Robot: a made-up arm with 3 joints. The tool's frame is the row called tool.
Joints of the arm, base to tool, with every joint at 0 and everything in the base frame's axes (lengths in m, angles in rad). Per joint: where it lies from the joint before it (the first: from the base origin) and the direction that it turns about. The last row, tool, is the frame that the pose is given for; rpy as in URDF.
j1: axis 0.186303 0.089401 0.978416 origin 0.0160 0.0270 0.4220
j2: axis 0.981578 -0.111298 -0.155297 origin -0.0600 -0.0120 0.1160
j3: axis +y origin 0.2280 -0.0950 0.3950
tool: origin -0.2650 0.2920 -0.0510 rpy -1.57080 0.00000 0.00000
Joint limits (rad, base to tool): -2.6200..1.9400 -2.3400..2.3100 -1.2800..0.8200
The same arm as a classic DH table. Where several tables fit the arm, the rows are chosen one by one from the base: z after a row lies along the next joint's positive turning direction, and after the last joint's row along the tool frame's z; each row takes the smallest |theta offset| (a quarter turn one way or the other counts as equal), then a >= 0, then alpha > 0; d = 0 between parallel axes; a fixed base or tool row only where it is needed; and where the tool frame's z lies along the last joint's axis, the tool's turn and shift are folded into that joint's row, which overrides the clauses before.
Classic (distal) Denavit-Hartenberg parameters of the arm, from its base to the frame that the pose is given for. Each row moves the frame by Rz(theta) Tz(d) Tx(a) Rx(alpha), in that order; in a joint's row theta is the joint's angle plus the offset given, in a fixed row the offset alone. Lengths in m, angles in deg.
base (fixed): d 0.2984; theta offset -64.36; a -0.0174; alpha -11.93
j1: d 0.2292; theta offset -31.68; a 0.0302; alpha -88.8
j2: d 0.0868; theta offset -84.7; a 0.4258; alpha 96.39
j3: d 0; theta offset 70.12; a -0.2699; alpha 0
tool (fixed): d 0.2153; theta offset 10.89; a 0; alpha 0
Joint limits (deg, base to tool): -150.11..111.15 -134.07..132.35 -73.34..46.98

